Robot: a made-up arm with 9 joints. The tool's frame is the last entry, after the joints. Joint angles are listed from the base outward. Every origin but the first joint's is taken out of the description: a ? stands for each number. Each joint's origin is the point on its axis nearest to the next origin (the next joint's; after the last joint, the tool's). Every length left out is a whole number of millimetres.
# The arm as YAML. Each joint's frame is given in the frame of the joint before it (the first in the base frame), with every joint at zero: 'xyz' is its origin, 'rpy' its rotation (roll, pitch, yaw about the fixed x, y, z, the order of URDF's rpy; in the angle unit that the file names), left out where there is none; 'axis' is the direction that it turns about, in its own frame. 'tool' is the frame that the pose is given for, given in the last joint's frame.
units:
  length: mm
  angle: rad
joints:
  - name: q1
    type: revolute
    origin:
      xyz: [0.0, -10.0, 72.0]
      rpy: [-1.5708, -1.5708, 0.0]
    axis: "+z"
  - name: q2
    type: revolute
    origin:
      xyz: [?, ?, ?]
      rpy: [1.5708, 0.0, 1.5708]
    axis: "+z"
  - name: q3
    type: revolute
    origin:
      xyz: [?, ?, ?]
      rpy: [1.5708, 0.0, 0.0]
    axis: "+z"
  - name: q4
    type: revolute
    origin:
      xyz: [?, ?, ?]
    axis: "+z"
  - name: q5
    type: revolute
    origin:
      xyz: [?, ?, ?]
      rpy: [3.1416, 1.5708, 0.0]
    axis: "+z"
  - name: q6
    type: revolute
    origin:
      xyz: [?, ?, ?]
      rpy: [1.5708, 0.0, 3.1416]
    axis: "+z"
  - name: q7
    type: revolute
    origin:
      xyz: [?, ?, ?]
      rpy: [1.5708, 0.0, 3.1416]
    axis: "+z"
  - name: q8
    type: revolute
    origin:
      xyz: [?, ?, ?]
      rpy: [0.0, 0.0, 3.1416]
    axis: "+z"
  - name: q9
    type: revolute
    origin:
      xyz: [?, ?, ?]
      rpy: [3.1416, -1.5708, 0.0]
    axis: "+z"
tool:
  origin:
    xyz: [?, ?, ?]
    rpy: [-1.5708, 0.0, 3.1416]
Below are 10 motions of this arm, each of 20 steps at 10 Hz.
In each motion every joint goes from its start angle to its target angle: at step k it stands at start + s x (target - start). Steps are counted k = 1, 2, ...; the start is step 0. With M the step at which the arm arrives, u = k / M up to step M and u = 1 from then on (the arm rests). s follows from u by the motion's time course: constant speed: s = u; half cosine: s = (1 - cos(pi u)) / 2; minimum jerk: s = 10 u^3 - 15 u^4 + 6 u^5.
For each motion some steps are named. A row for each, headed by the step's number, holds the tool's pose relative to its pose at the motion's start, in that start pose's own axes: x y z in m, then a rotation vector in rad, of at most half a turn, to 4 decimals.
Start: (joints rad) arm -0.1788 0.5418 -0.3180 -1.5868 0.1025 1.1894 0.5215 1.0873 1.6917
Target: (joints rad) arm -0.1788 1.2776 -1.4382 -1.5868 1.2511 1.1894 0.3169 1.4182 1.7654
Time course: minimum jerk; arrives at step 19
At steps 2, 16, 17, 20:
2: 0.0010 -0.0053 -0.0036 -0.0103 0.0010 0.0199
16: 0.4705 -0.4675 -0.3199 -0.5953 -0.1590 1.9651
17: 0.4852 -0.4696 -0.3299 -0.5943 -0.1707 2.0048
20: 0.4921 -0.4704 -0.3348 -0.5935 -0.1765 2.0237

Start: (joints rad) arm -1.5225 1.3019 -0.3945 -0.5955 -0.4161 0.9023 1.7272 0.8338 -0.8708
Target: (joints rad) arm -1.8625 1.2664 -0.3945 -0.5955 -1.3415 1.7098 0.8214 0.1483 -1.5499
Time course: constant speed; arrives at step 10
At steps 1, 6, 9, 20:
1: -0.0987 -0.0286 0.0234 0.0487 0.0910 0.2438
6: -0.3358 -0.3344 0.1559 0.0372 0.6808 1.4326
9: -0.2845 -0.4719 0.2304 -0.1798 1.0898 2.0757
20: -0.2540 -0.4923 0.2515 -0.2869 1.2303 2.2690

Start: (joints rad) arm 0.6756 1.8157 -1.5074 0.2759 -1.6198 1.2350 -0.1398 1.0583 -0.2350
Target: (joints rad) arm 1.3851 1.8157 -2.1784 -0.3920 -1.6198 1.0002 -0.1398 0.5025 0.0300
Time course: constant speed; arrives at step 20
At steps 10, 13, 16, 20:
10: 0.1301 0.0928 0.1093 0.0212 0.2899 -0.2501
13: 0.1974 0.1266 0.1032 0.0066 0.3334 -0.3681
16: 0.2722 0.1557 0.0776 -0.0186 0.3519 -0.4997
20: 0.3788 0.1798 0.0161 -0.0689 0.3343 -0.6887

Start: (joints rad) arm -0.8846 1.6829 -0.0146 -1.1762 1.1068 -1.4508 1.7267 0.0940 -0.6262
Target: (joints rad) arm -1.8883 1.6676 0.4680 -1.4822 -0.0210 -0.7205 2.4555 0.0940 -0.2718
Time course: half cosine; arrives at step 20
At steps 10, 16, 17, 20:
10: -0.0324 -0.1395 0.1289 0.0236 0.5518 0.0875
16: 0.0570 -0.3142 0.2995 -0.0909 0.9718 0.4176
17: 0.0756 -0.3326 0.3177 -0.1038 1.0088 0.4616
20: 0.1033 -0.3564 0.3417 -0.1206 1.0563 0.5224

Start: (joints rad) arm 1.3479 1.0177 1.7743 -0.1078 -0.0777 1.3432 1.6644 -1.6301 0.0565
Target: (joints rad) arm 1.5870 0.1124 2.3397 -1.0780 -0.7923 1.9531 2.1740 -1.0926 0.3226
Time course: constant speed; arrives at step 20
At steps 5, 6, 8, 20:
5: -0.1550 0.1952 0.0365 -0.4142 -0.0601 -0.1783
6: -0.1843 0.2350 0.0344 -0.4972 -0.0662 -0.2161
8: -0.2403 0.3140 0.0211 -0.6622 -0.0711 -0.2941
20: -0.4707 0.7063 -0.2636 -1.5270 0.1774 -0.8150

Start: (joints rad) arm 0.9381 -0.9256 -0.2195 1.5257 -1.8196 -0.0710 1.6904 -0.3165 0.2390
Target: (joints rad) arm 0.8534 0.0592 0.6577 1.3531 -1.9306 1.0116 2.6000 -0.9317 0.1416
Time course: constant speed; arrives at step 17
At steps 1, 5, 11, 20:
1: -0.0036 -0.0155 0.0083 0.0491 0.0318 0.0024
5: -0.0113 -0.0863 0.0304 0.2420 0.1517 0.0439
11: 0.0047 -0.2073 0.0206 0.5095 0.2898 0.1935
20: 0.0598 -0.3152 -0.0405 0.7305 0.3504 0.4231

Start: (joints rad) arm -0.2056 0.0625 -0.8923 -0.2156 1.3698 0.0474 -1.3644 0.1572 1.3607
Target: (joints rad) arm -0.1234 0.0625 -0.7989 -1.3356 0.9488 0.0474 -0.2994 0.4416 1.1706
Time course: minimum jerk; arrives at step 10
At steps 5, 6, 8, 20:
5: 0.0501 -0.1246 -0.1063 0.0865 0.6147 0.5001
6: 0.0606 -0.1774 -0.1491 0.1711 0.8149 0.6916
8: 0.0687 -0.2567 -0.2178 0.3431 1.0642 0.9662
20: 0.0690 -0.2748 -0.2348 0.3900 1.1129 1.0272

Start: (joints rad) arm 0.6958 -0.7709 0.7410 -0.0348 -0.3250 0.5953 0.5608 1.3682 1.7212
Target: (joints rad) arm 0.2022 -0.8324 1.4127 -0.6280 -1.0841 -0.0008 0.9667 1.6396 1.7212
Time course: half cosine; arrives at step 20
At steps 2, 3, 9, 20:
2: -0.0020 0.0036 0.0063 -0.0028 -0.0122 -0.0098
3: -0.0044 0.0082 0.0138 -0.0071 -0.0271 -0.0219
9: -0.0132 0.0779 0.0837 -0.1394 -0.1954 -0.1626
20: 0.0623 0.1750 0.1067 -0.5872 -0.2965 -0.3524

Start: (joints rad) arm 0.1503 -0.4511 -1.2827 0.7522 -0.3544 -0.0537 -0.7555 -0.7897 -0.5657
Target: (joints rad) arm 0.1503 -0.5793 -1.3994 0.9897 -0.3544 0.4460 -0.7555 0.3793 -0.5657
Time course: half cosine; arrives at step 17
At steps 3, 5, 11, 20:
3: 0.0099 0.0105 -0.0187 -0.0748 -0.0428 -0.0373
5: 0.0303 0.0254 -0.0498 -0.1929 -0.1151 -0.1057
11: 0.1688 0.0524 -0.1588 -0.6090 -0.4231 -0.4866
20: 0.2667 0.0431 -0.1827 -0.7668 -0.5690 -0.7453

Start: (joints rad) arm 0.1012 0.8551 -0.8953 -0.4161 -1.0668 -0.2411 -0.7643 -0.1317 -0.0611
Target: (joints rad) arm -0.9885 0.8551 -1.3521 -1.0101 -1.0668 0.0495 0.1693 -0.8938 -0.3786
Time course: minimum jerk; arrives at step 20
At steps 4, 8, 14, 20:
4: 0.0231 -0.0222 -0.0145 -0.0266 -0.0429 -0.0156
8: 0.1200 -0.1060 -0.0354 -0.1031 -0.2445 -0.0824
14: 0.2087 -0.1663 0.0491 -0.0319 -0.6340 -0.1794
20: 0.1970 -0.1587 0.0826 0.0499 -0.7318 -0.1928

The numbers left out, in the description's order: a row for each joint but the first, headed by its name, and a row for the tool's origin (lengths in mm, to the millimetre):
q2: 60.0 -131.0 0.0
q3: -99.0 -19.0 0.0
q4: 206.0 106.0 0.0
q5: -156.0 374.0 0.0
q6: -109.0 -116.0 0.0
q7: -9.0 117.0 0.0
q8: -22.0 362.0 0.0
q9: -156.0 198.0 0.0
tool: 69.0 57.0 0.0

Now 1 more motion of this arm.
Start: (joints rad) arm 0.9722 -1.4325 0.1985 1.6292 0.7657 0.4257 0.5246 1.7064 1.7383
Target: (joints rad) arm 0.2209 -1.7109 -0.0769 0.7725 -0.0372 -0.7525 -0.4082 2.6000 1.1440
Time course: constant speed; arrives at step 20
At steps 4, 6, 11, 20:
4: 0.0293 -0.0418 0.0262 0.0506 -0.2475 -0.0166
6: 0.0483 -0.0706 0.0578 0.0961 -0.3595 -0.0555
11: 0.0820 -0.1832 0.1610 0.2653 -0.5783 -0.2359
20: 0.0478 -0.4932 0.2114 0.7247 -0.6293 -0.7671

